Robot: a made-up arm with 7 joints. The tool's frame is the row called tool.
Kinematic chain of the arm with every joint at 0, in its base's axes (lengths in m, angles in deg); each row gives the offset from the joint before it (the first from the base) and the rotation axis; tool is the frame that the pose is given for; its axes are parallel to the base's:
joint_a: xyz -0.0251 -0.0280 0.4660 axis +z
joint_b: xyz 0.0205 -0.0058 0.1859 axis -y
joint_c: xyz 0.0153 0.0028 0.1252 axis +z
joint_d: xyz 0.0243 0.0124 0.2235 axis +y
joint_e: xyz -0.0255 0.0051 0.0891 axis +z
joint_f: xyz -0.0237 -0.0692 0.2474 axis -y
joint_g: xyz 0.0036 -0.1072 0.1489 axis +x
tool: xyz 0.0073 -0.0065 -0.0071
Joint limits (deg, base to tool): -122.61..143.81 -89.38..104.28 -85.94..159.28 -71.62..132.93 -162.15..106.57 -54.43..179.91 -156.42..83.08
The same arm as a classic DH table. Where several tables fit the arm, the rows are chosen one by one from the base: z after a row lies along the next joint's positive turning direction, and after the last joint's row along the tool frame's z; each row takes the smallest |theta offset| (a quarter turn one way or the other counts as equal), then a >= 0, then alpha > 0; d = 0 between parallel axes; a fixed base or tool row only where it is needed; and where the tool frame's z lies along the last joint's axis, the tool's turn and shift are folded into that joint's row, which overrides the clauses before.
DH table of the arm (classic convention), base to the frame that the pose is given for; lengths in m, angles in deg. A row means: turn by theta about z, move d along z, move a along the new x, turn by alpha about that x. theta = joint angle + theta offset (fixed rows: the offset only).
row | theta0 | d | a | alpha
base (fixed) | 48.13 | 0 | -0.0376 | 0
joint_a | -48.13 | 0.6519 | 0.0205 | 90
joint_b | 0 | 0.003 | 0.0153 | -90
joint_c | 0 | 0.3487 | 0.0243 | -90
joint_d | 0 | 0.0175 | -0.0255 | 90
joint_e | 0 | 0.3365 | -0.0237 | 90
joint_f | 90 | 0.1764 | 0.1489 | 90
joint_g | 90 | 0.0109 | 0.0065 | 90
tool (fixed) | 90 | -0.0071 | 0 | 0
Joint limits (deg, base to tool): -122.61..143.81 -89.38..104.28 -85.94..159.28 -71.62..132.93 -162.15..106.57 -54.43..179.91 -156.42..83.08

